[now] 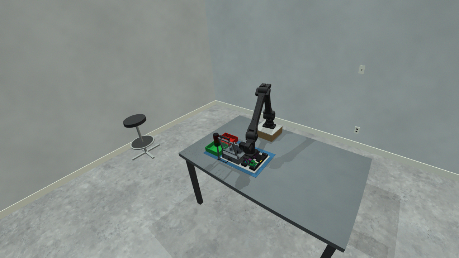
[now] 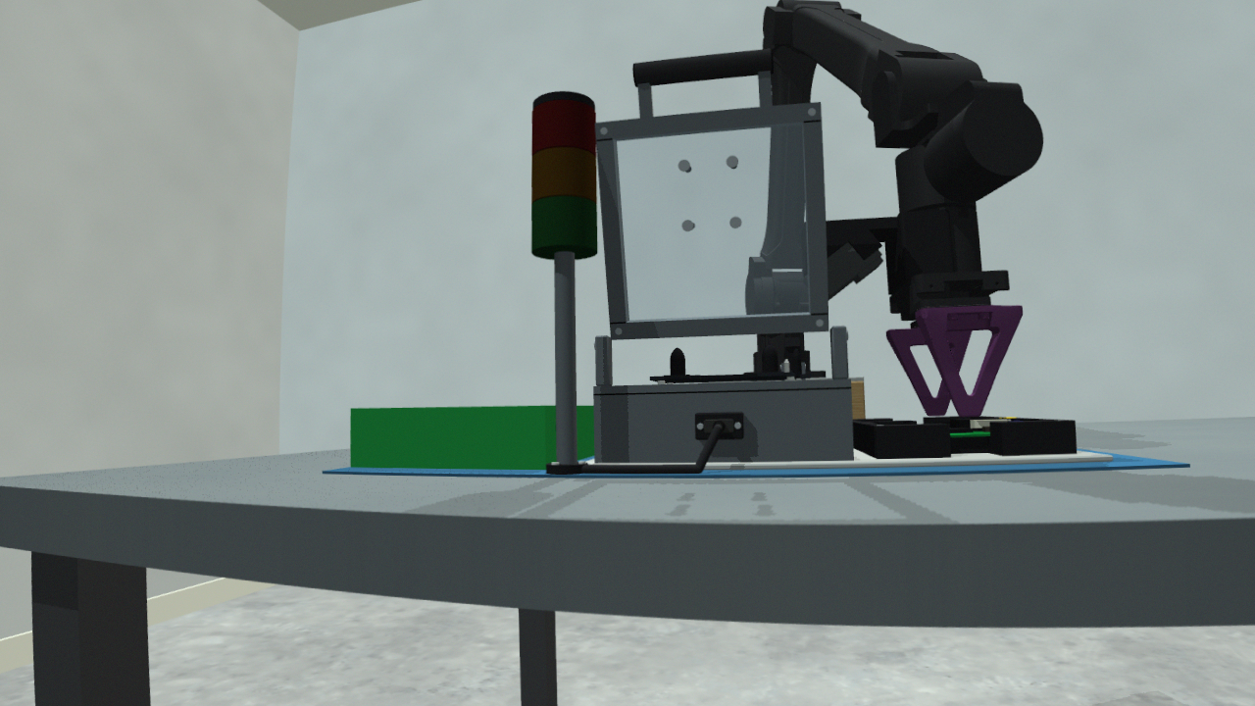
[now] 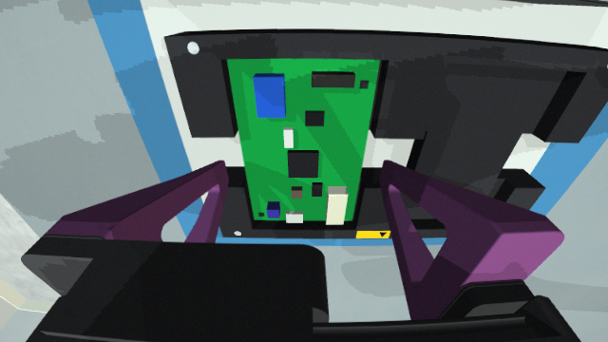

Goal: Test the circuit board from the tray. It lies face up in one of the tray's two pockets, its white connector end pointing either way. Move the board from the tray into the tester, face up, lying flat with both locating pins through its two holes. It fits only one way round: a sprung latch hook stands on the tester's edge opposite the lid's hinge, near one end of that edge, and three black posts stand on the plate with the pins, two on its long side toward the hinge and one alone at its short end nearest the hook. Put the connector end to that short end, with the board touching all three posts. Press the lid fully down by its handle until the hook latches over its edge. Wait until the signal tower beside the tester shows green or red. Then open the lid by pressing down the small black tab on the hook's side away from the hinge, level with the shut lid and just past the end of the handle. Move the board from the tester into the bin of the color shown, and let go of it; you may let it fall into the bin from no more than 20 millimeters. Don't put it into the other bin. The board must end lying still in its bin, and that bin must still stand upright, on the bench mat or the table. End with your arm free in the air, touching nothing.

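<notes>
Now: hand 2 cm above the green circuit board. From my hand the other things lie so: black tester plate 6 cm behind, 16 cm to the right, 3 cm above; black latch hook 12 cm behind, 10 cm to the right, 5 cm above; clear lid 6 cm ahead, 18 cm to the right, 14 cm above.
</notes>
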